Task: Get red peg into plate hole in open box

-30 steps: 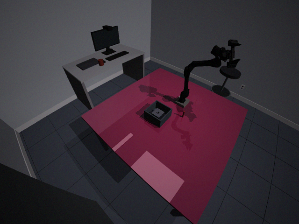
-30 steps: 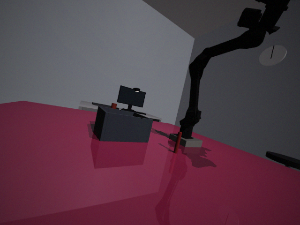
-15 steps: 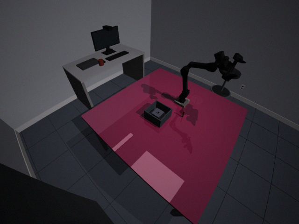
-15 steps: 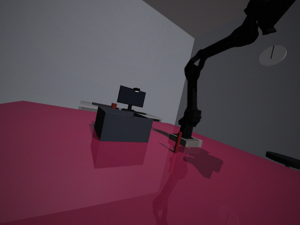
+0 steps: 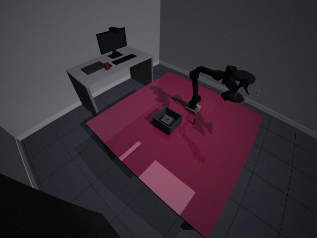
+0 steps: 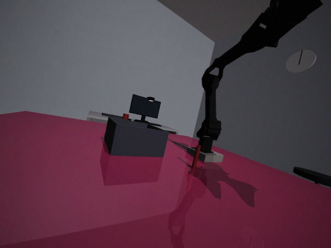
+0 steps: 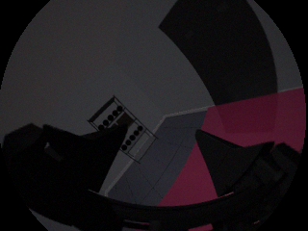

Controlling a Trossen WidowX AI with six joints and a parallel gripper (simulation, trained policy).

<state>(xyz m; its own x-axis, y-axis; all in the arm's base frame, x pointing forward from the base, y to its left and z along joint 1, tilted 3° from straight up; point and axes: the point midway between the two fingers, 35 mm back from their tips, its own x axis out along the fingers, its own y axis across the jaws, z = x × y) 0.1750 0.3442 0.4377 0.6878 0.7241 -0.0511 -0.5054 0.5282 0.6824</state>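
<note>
Right now the red peg is 43 cm below my gripper tip, 25 cm to the right of it and 4 cm behind it. The rest, counted from my gripper tip: dark box 45 cm to the right, 44 cm below, 11 cm ahead; then grey plate 45 cm to the right, 42 cm below, 11 cm ahead.
</note>
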